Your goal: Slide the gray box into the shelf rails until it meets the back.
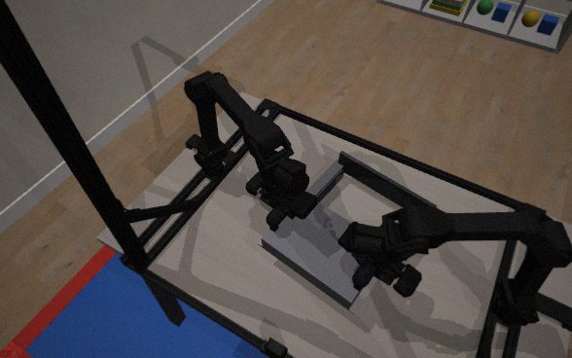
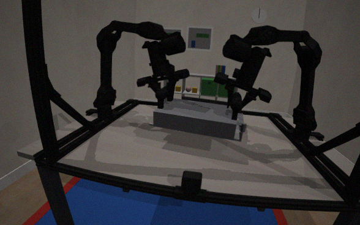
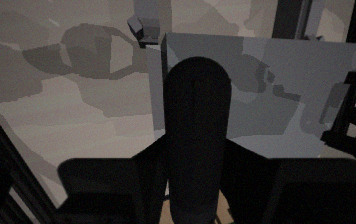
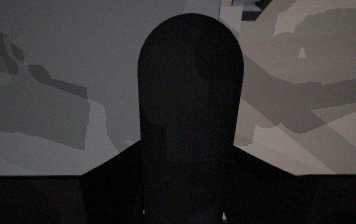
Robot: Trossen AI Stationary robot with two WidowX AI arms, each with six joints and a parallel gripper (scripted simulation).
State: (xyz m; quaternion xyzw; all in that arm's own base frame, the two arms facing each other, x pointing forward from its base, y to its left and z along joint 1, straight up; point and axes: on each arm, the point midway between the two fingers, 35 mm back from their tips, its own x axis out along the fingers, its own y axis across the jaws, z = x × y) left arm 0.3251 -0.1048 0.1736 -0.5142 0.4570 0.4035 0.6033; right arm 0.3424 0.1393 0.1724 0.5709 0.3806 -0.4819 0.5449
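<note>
Right now the gray box is 1 cm behind my left hand, 12 cm to the right of it and 5 cm below it. Also, from my left hand: dark back bar: 28 cm ahead, 18 cm to the right, 11 cm below.
My right hand is 20 mm short of the gray box, 120 mm to the right of it and 50 mm above it. Also, from my right hand: dark back bar 320 mm ahead, 70 mm to the left, 110 mm below.
</note>
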